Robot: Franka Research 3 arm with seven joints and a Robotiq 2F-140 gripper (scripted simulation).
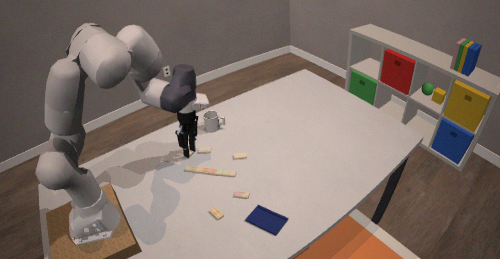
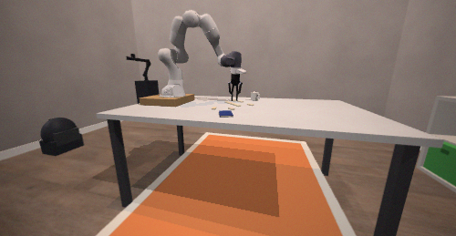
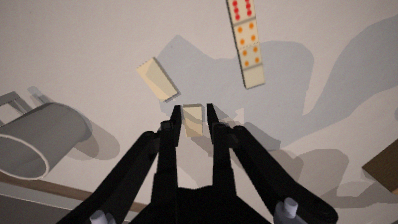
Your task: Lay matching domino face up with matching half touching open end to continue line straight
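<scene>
The blue book is 70 mm ahead of my hand, 470 mm to the right of it and 30 mm below it. Round my hand: cream domino (170 mm ahead, 140 mm to the right, 30 mm below); white mug (170 mm ahead, 110 mm to the left).
</scene>
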